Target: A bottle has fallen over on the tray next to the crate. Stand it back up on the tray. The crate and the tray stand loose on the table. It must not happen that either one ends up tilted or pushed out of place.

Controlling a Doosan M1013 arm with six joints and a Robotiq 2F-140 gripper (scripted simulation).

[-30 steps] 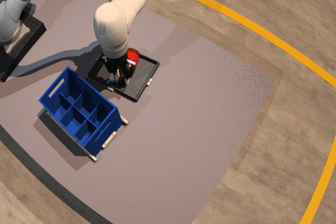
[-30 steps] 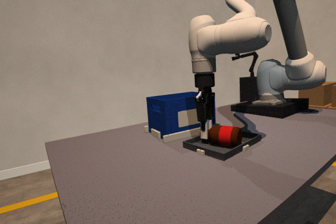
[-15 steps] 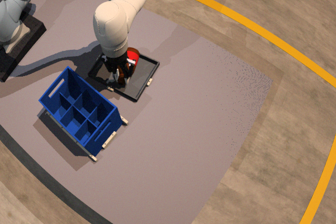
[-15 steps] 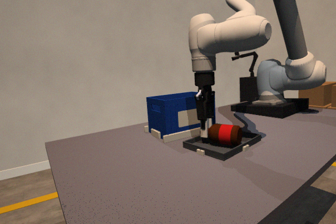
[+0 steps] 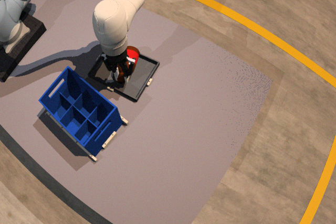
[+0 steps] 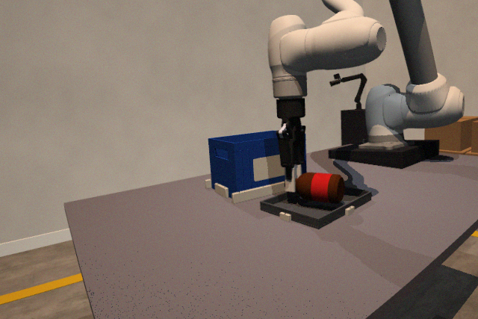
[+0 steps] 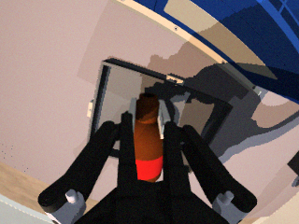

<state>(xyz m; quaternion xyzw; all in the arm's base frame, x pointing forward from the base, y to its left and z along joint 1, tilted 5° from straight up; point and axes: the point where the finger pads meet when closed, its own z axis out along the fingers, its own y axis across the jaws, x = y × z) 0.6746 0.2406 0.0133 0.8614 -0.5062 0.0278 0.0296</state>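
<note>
My hand is 30 mm past the bottle, 50 mm to the right of it and 20 mm above it. Also, from my hand: dark tray (50 mm behind, 40 mm to the left, 70 mm below); blue crate (10 mm behind, 220 mm to the right, 10 mm above).
</note>
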